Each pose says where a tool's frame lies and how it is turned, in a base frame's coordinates. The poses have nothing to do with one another.
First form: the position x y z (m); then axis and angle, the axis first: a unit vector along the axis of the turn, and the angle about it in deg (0 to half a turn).
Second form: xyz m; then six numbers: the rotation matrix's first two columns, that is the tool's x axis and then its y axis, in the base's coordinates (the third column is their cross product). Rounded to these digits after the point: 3 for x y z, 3 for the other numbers.
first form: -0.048 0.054 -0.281 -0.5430 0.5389 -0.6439 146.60
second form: -0.048 0.054 -0.281 -0.294 -0.891 0.345 -0.183 -0.302 -0.936
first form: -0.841 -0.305 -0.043 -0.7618 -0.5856 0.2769 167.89
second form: -0.841 -0.305 -0.043 0.170 0.940 -0.294 0.824 -0.299 -0.481
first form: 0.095 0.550 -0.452 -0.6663 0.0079 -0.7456 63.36
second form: 0.095 0.550 -0.452 0.693 -0.669 0.267 0.664 0.448 -0.599
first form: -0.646 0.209 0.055 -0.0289 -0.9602 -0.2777 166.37
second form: -0.646 0.209 0.055 -0.970 -0.011 0.242 0.120 0.846 0.519
